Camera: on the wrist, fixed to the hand. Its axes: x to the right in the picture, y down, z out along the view.
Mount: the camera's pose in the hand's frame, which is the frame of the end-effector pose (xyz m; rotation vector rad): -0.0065 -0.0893 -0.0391 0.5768 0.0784 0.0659
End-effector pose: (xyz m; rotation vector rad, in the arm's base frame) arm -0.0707 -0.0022 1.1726 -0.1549 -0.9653 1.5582
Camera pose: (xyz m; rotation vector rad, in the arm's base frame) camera 0.0222 0.0035 1.2023 0.1594 -0.4242 1.8151
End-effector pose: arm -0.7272 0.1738 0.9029 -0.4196 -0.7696 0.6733
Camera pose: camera -0.6657 0.1012 0.9253 0.0563 -0.4586 0.8977
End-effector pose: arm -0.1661 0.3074 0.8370 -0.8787 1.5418 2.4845
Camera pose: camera -0.1118 0.3193 0.7566 -0.8316 2.1713 1.8721
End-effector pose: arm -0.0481 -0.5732 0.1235 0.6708 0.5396 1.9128
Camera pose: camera -0.0123 -0.5461 0.0367 0.9875 1.1538 1.8531
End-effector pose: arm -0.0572 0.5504 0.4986 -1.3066 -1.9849 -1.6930
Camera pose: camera -0.1328 0.5184 0.4457 -1.0573 -2.1264 -1.0021
